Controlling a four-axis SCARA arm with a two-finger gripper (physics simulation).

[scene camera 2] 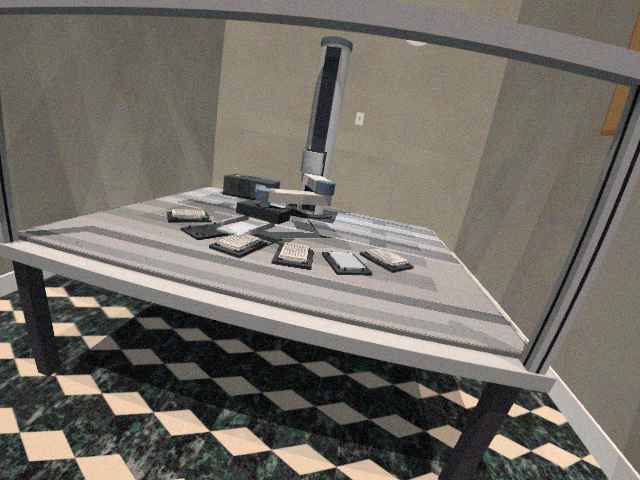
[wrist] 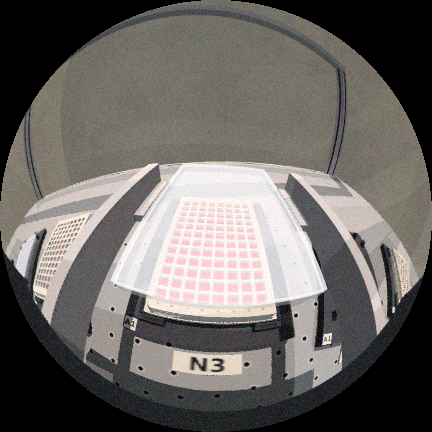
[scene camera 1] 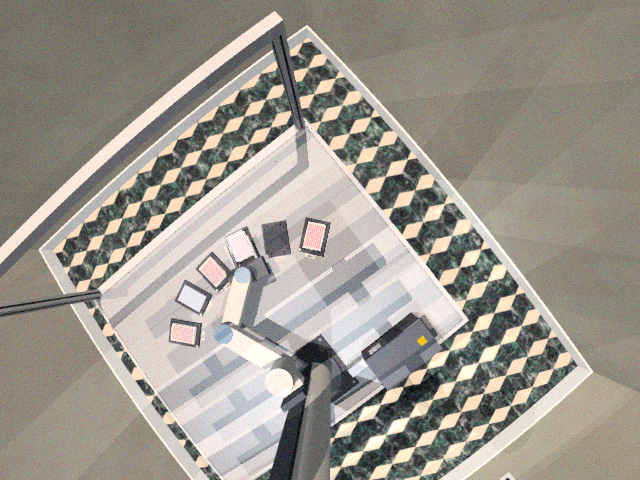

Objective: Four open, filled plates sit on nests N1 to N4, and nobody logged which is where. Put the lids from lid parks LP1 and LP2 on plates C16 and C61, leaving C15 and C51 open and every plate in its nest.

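Places are measured from the arm's base along level axes (x down, y back, z left), in metres.
Where they show: gripper, fingertip midpoint: (scene camera 2: 235, 228) (wrist: 223, 175) (scene camera 1: 236, 241); arm's base, origin of the base link: (scene camera 2: 309, 214) (scene camera 1: 315, 375).
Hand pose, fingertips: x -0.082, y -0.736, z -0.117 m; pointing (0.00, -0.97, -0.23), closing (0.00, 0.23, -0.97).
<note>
Things, the pixels of their top centre, and the offset from my fingertips. "spot": a spot on its surface instead.
- clear lid, middle of its top: (wrist: 223, 195) (scene camera 2: 239, 227) (scene camera 1: 238, 245) dx +0.004, dy +0.023, dz +0.005 m
- nest labelled N3, surface spot: (wrist: 207, 363) spot: dx +0.067, dy +0.116, dz +0.030 m
- lid park, middle of its top: (wrist: 358, 265) (scene camera 2: 209, 227) (scene camera 1: 275, 238) dx +0.049, dy +0.096, dz -0.144 m
- dark box, surface spot: (scene camera 1: 403, 351) spot: dx -0.045, dy +0.842, dz -0.292 m
My gripper (wrist: 223, 175) is shut on a clear lid (scene camera 1: 241, 242) (scene camera 2: 241, 227) (wrist: 220, 182), held level above the filled plate (scene camera 2: 239, 243) (wrist: 210, 275) at the nest labelled N3 (wrist: 207, 363). The plate shows through the lid, and a gap separates them in scene camera 2. A lid park (scene camera 1: 276, 239) (scene camera 2: 200, 230) beside it holds no lid. Another lid (scene camera 1: 192, 297) (scene camera 2: 346, 261) lies on the other park. Three more open plates show: one (scene camera 1: 314, 236) (scene camera 2: 188, 213) beyond the bare park, one (scene camera 1: 212, 270) (scene camera 2: 295, 252) between N3 and the lidded park, one (scene camera 1: 185, 332) (scene camera 2: 387, 257) at the row's end. No plate codes are readable.
The arm's column (scene camera 1: 317, 403) (scene camera 2: 330, 103) stands behind the arc of nests. A dark box (scene camera 1: 403, 351) (scene camera 2: 250, 186) stands near it on the table. A raised frame rail (scene camera 1: 155, 116) (scene camera 2: 320, 15) runs along the table's far side from the column. Neighbouring plates flank the fingers closely.
</note>
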